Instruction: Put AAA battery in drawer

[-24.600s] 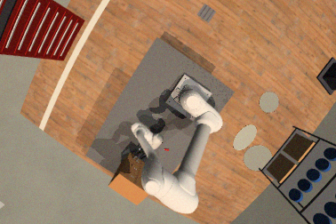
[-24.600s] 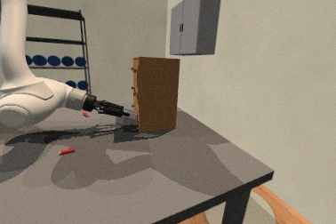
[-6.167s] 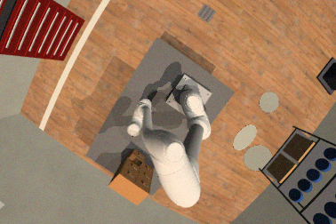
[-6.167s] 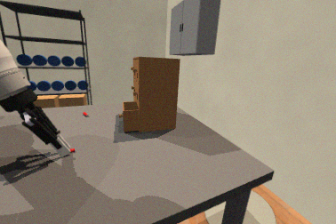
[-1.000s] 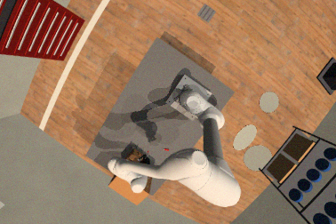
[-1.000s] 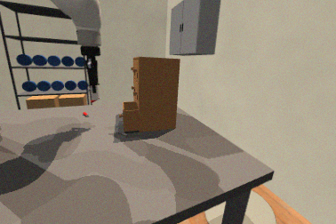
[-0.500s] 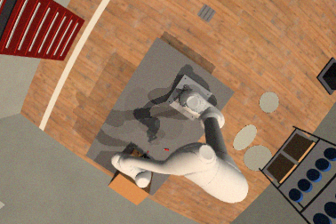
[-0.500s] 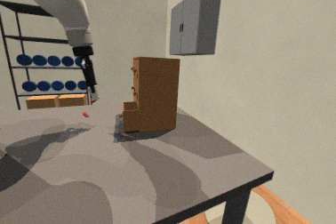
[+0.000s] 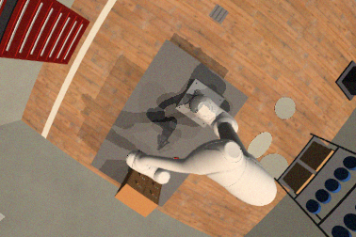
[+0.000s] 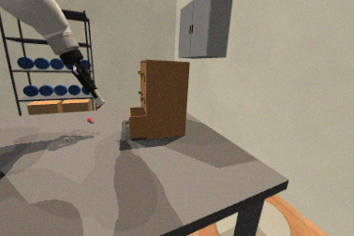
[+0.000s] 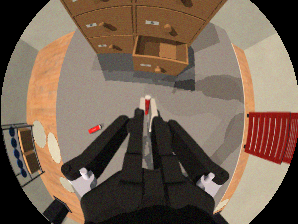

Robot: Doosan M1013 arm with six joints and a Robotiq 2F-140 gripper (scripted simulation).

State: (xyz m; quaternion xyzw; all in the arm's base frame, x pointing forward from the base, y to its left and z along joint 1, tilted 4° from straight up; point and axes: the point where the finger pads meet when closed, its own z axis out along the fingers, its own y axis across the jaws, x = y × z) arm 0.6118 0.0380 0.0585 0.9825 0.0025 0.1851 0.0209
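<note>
Now: the red AAA battery 3 cm below my hand and 1 cm ahead of it. Also, from my hand: drawer: 21 cm ahead, 14 cm below, 2 cm to the right.
</note>
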